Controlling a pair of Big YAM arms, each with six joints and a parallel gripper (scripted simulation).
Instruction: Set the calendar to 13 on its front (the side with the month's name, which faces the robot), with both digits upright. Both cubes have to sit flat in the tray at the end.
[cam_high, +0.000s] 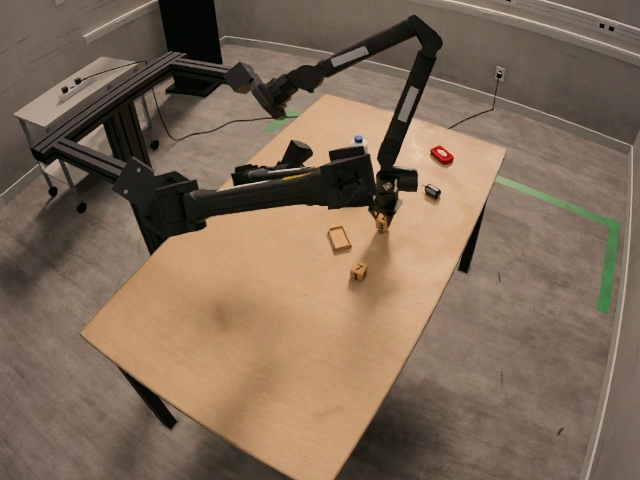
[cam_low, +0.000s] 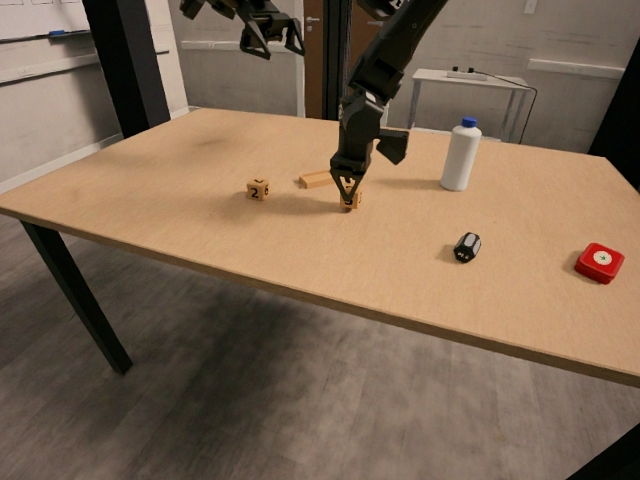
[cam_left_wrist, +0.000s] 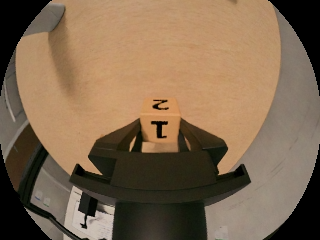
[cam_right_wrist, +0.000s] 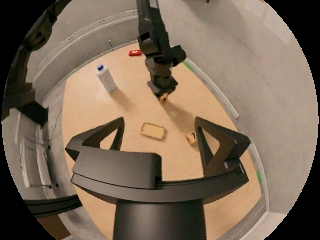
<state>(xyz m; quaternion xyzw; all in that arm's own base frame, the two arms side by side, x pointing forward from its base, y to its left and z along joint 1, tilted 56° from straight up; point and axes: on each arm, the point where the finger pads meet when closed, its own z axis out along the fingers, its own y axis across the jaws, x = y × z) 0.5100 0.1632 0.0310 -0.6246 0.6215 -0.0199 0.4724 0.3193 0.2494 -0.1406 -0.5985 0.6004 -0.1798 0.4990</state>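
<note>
My left gripper is now 210 mm to the left of the wooden cube, 20 mm above it and 10 mm past it. Round my left hand: wooden digit cube (right at my left hand); then black object (240 mm to the left, 100 mm ahead, 20 mm below); then wooden tray (120 mm behind, 90 mm to the right, 30 mm below).
</note>
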